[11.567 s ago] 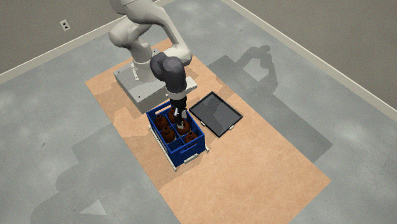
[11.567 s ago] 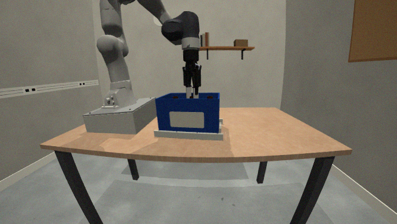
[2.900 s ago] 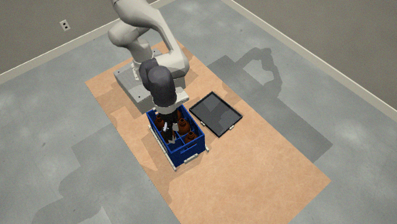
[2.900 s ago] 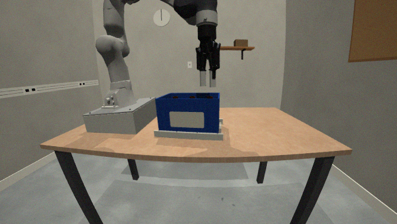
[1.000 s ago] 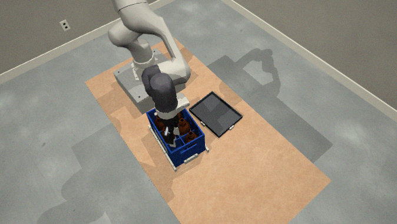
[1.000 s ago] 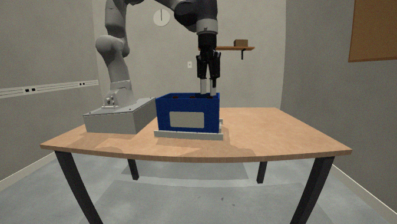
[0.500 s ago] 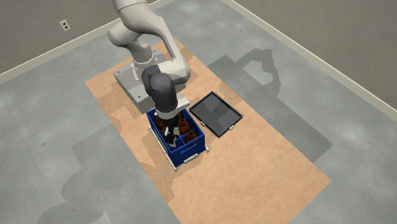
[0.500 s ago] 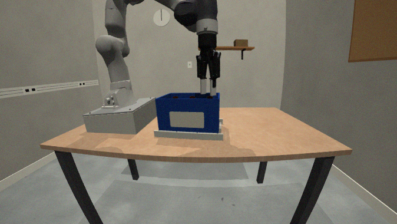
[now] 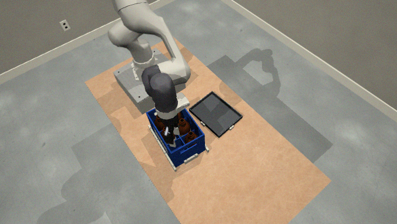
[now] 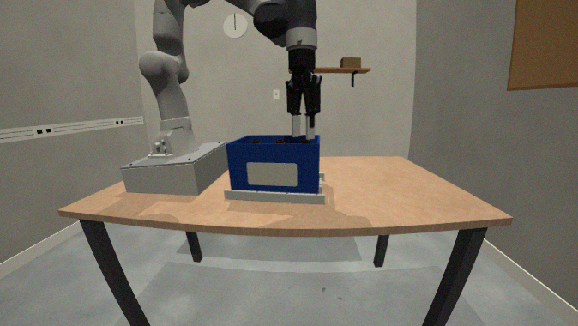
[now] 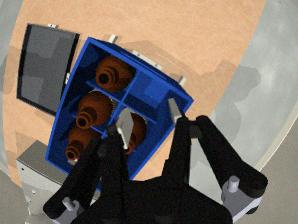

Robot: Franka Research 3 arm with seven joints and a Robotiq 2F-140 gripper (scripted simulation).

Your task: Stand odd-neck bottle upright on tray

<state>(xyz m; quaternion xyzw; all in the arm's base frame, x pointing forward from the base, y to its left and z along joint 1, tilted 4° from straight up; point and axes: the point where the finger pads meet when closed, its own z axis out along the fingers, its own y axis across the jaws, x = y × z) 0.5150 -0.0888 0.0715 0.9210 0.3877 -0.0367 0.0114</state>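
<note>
Right now the blue crate is 130 mm below my hand, 90 mm behind it and 40 mm to the left of it. Also, from my hand: bottle 170 mm behind, 130 mm below; then dark grey tray 310 mm to the left, 200 mm below, 120 mm behind.
</note>
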